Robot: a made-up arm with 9 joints.
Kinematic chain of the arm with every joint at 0, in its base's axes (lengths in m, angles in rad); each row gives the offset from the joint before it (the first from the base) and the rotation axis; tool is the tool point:
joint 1: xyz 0 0 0.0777 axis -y
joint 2: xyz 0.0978 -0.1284 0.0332 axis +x
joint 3: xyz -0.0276 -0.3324 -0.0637 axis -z
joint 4: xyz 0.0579 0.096 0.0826 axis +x
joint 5: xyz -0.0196 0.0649 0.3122 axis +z
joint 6: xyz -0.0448 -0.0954 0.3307 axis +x
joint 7: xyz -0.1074 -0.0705 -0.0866 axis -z
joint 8: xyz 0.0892 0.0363 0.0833 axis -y
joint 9: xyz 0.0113 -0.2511 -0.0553 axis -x
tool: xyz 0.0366 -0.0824 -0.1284
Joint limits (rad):
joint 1: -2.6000..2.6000
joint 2: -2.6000..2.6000
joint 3: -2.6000..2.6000
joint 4: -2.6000..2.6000
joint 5: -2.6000..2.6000
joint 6: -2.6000..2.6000
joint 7: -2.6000..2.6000
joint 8: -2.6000..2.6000
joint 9: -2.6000..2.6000
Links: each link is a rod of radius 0.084 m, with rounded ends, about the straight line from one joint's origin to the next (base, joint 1, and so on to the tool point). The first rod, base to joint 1, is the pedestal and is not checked.
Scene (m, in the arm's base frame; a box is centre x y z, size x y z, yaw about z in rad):
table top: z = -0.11
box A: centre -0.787 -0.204 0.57 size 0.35 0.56 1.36 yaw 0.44
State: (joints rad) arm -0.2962 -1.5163 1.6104 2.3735 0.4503 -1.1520 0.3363 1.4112 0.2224
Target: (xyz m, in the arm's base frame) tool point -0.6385 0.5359 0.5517
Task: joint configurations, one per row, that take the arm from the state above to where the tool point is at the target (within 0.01 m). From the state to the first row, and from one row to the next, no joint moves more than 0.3 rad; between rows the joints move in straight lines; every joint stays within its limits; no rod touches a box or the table.
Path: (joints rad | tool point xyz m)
1: -0.4010 -1.7561 1.4972 2.2693 0.3757 -1.2788 0.2716 1.3884 0.1508 | -0.2545 -0.7878 0.9222
2: -0.5058 -1.9959 1.3841 2.1651 0.3011 -1.4055 0.2070 1.3656 0.0793 | -0.1496 -0.4597 1.1260
3: -0.6107 -2.2357 1.2709 2.0609 0.2264 -1.5323 0.1423 1.3427 0.0077 | -0.0339 -0.0801 1.1960
4: -0.7155 -2.4755 1.1577 1.9568 0.1518 -1.6590 0.0776 1.3199 -0.0638 | 0.0421 0.2987 1.1208
5: -0.5633 -2.3150 1.2882 1.6926 0.2984 -1.6270 0.0531 1.4011 -0.0104 | -0.3174 0.3277 1.0197
6: -0.4111 -2.1544 1.4188 1.4285 0.4450 -1.5949 0.0286 1.4823 0.0430 | -0.5609 0.4070 0.7990
7: -0.2589 -1.9939 1.5493 1.1643 0.5915 -1.5629 0.0041 1.5635 0.0964 | -0.6385 0.5359 0.5517

